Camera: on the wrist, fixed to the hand. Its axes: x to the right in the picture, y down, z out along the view.
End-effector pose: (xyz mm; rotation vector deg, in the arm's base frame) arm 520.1 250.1 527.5 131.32 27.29 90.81
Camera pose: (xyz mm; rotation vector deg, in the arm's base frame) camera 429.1 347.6 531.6 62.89 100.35 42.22
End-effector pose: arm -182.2 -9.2 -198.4 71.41 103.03 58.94
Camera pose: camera -305.1 -34.1 -243.9 -19.27 120.04 2.12
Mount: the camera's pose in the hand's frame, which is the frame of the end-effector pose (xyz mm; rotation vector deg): 16.2 -94.0 -93.3 6.11 3.58 -89.00
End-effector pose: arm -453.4 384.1 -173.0 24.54 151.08 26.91
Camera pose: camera -530.8 282.0 -135.6 -86.44 125.41 -11.02
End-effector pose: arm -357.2 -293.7 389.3 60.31 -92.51 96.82
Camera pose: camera -301.5 -193.2 457.2 91.20 -15.07 37.84
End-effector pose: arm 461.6 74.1 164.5 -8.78 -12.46 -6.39
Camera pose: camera 484.6 -35.0 91.2 9.13 -13.60 -94.15
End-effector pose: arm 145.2 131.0 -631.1 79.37 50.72 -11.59
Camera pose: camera 59.7 200.1 -706.7 28.95 106.41 -78.99
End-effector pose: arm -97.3 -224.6 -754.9 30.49 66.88 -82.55
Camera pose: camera -215.2 -164.7 -773.1 24.84 -87.12 148.95
